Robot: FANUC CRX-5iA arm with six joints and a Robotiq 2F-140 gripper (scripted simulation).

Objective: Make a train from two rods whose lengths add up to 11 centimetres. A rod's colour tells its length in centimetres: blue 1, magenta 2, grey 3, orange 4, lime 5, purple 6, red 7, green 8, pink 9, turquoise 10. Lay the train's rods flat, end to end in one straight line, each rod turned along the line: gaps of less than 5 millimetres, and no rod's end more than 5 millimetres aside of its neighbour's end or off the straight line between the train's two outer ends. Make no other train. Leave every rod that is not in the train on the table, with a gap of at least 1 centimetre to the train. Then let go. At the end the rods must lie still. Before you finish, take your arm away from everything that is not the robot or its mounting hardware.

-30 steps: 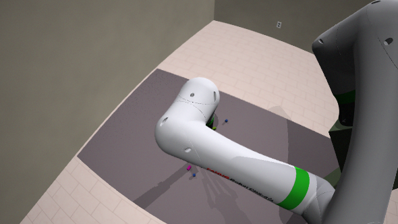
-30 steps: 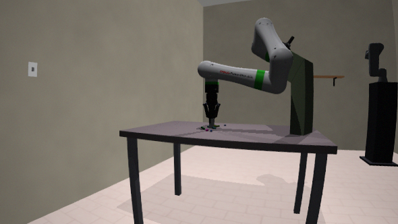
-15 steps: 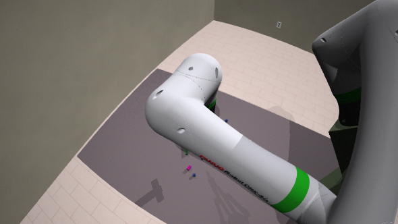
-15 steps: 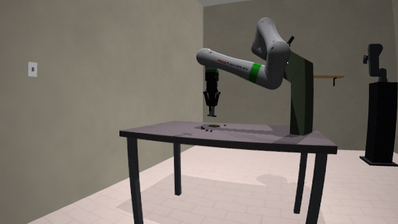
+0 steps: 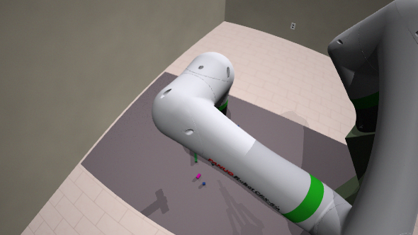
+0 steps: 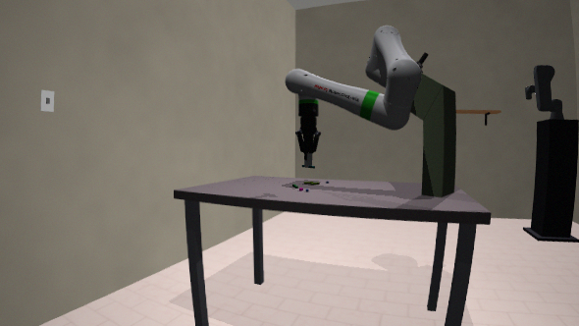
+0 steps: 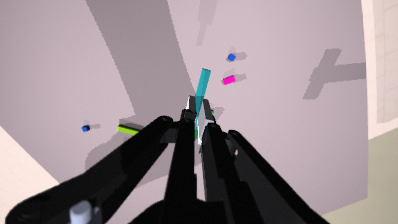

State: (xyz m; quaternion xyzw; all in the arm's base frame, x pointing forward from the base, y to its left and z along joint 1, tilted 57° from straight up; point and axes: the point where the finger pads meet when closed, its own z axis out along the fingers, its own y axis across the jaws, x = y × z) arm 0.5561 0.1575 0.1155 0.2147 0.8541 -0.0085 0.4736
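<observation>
The green rod is 70 mm ahead of my hand, 20 mm to the right of it and 130 mm below it. The rest, counted from my hand: turquoise rod 30 mm below; then magenta rod 10 mm ahead, 60 mm to the left, 130 mm below.
</observation>
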